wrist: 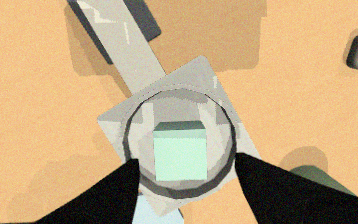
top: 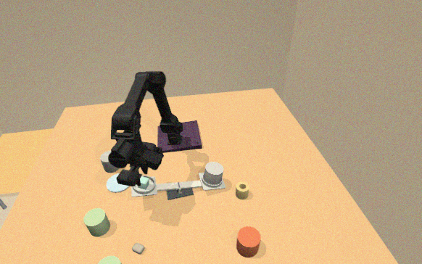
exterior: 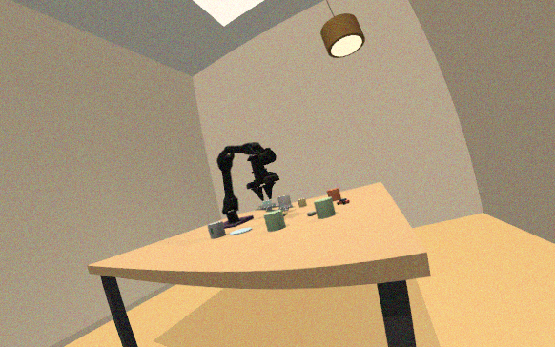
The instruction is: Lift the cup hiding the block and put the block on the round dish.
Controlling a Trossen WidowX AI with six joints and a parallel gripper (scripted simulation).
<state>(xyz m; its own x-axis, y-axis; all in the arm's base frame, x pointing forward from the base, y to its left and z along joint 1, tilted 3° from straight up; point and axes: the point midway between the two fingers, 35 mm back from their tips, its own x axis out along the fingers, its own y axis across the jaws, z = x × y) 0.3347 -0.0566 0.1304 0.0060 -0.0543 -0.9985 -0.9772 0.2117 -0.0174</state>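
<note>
Now: the pale green block 20 mm below my gripper tip. Round my gripper tip: pale blue round dish 140 mm to the right, 100 mm below, 80 mm behind; small grey pebble 210 mm ahead, 100 mm below, 10 mm to the left; yellow ring 360 mm to the left, 80 mm below, 20 mm behind.
</note>
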